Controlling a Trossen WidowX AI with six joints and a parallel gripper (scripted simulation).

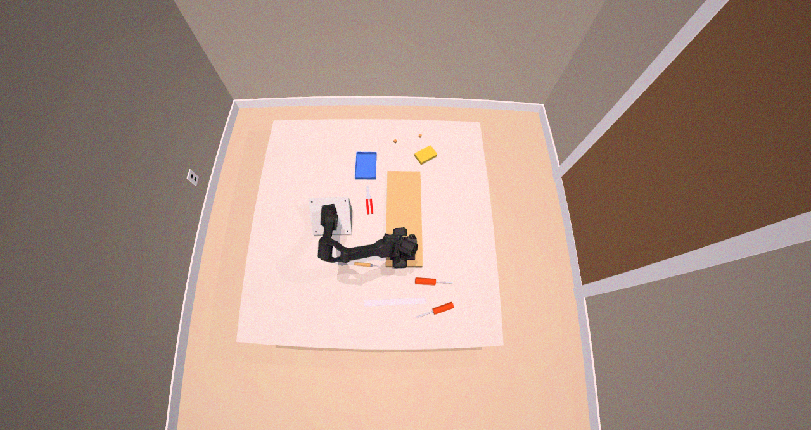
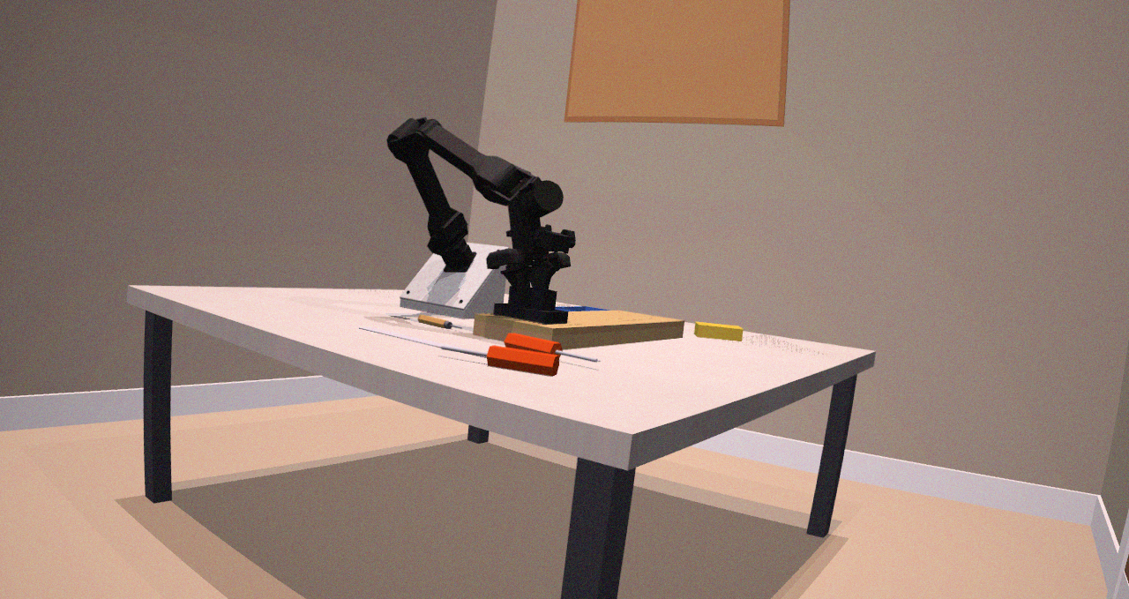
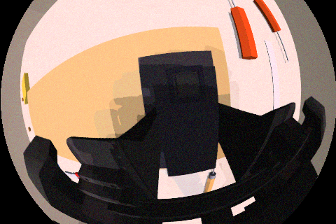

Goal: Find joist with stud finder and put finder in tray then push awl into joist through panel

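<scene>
The blue tray is 530 mm to the left of my gripper tip, 140 mm behind it and 50 mm below it. Also, from my gripper tip: black stud finder (20 mm above, 10 mm ahead); awl (180 mm behind, 60 mm below, 30 mm to the right); thin white strip (230 mm to the right, 80 mm behind, 60 mm below).
</scene>
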